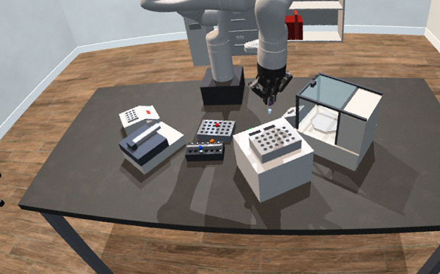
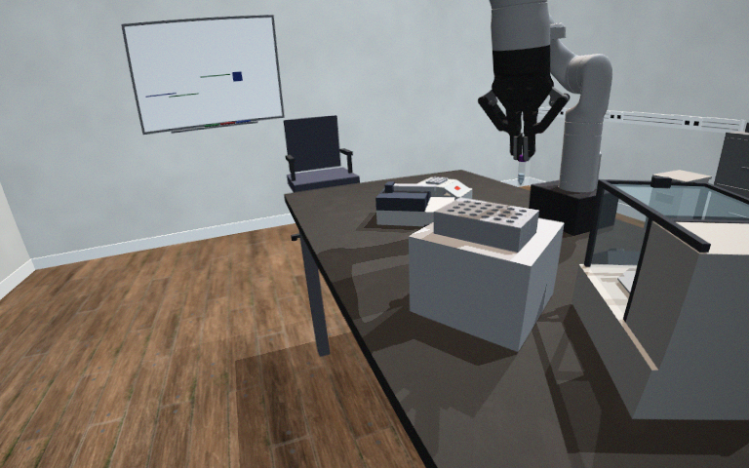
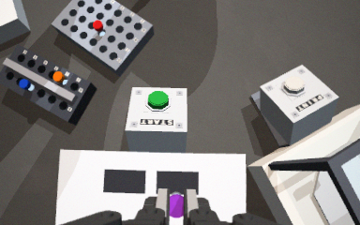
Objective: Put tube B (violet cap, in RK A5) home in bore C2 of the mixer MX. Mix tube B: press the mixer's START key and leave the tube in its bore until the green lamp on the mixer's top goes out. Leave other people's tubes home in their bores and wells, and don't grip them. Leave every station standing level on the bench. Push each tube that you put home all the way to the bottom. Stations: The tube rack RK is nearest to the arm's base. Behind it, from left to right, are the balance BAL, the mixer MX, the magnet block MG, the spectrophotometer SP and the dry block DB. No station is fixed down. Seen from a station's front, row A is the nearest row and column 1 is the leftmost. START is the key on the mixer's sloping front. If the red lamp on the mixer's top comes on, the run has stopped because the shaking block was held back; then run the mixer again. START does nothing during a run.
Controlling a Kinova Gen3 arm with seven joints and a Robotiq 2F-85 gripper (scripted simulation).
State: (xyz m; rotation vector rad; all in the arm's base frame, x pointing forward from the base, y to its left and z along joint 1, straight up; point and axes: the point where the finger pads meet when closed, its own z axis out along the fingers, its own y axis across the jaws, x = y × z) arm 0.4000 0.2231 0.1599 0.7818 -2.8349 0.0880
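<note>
Now: the grey bored block 100 mm below my hand, 70 mm ahead of it and 20 mm to the left of it. From my hand the other things lie so: green start key (180 mm below, 80 mm to the right, 80 mm behind); dark magnet block MG (240 mm to the right, 230 mm below, 20 mm behind); red-capped tube (230 mm below, 210 mm to the right, 130 mm behind).
</note>
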